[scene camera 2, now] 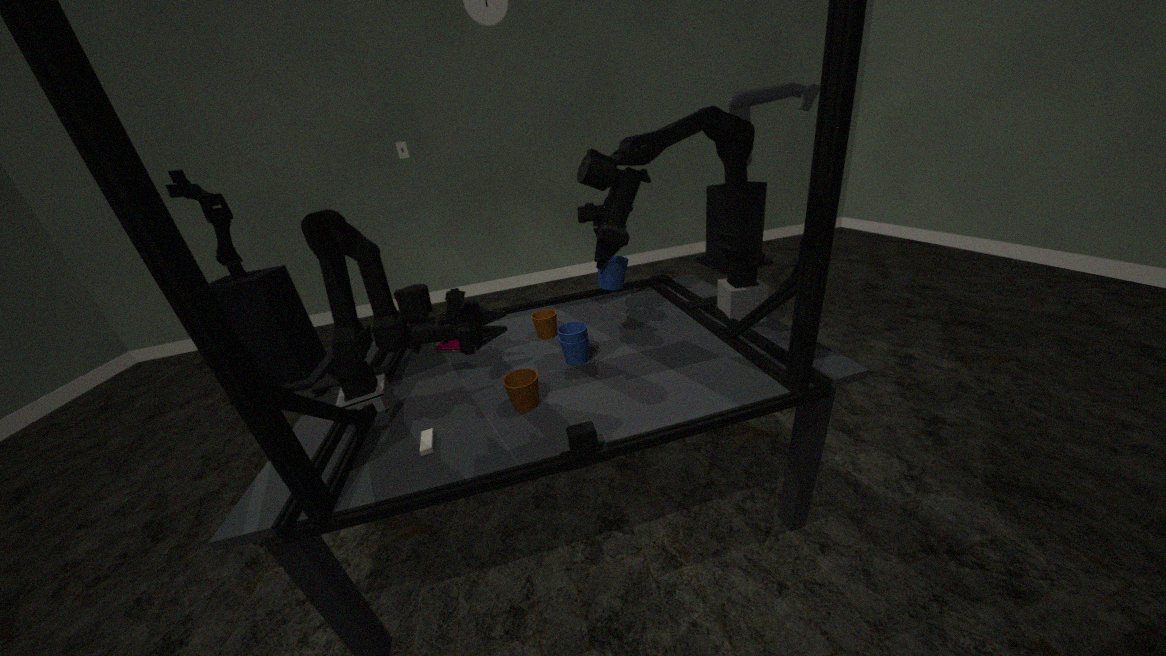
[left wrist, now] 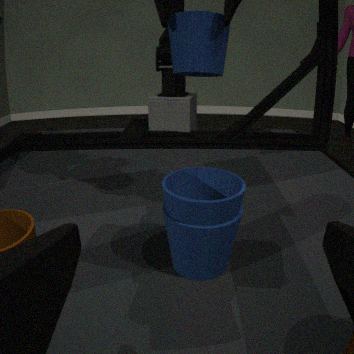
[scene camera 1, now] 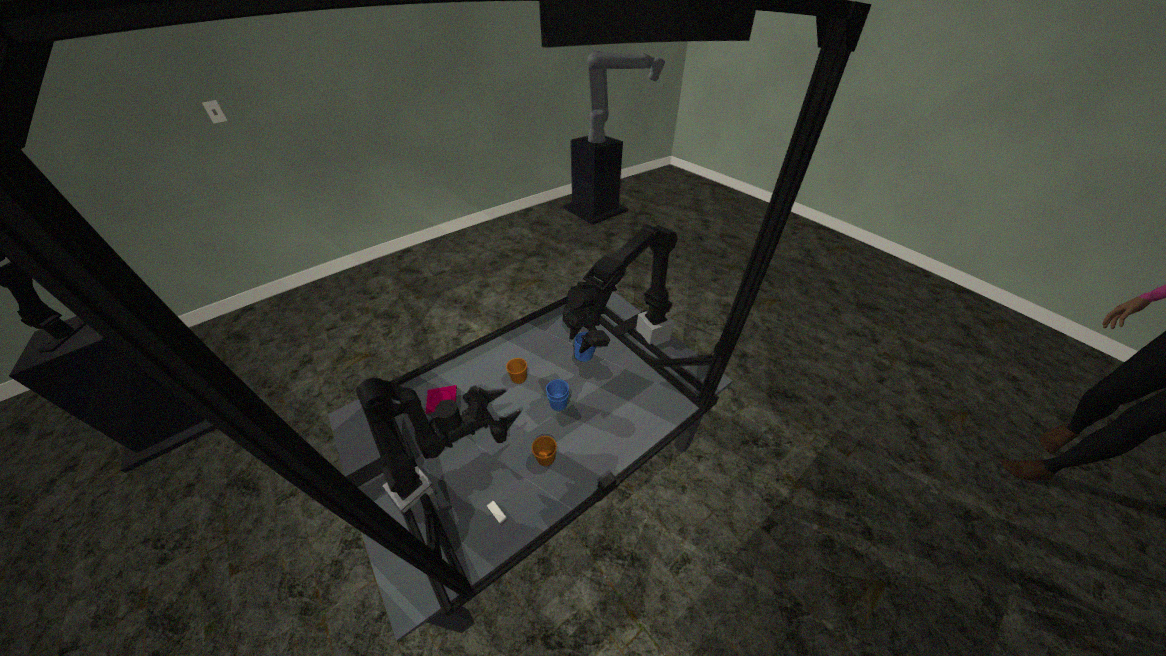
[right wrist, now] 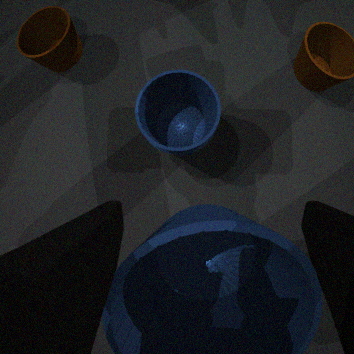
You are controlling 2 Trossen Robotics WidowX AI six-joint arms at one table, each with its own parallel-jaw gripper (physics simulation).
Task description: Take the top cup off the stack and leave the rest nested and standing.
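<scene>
Two nested blue cups stand upright on the table; two rims show in the left wrist view. My right gripper is shut on a single blue cup. It holds the cup upright in the air, apart from the stack, toward the right arm's side at the back right. My left gripper is open and empty, left of the stack and facing it.
One orange cup stands behind and left of the stack, another in front of it. A pink square lies beyond the left arm. A white block lies front left. Dark frame posts rise around the table.
</scene>
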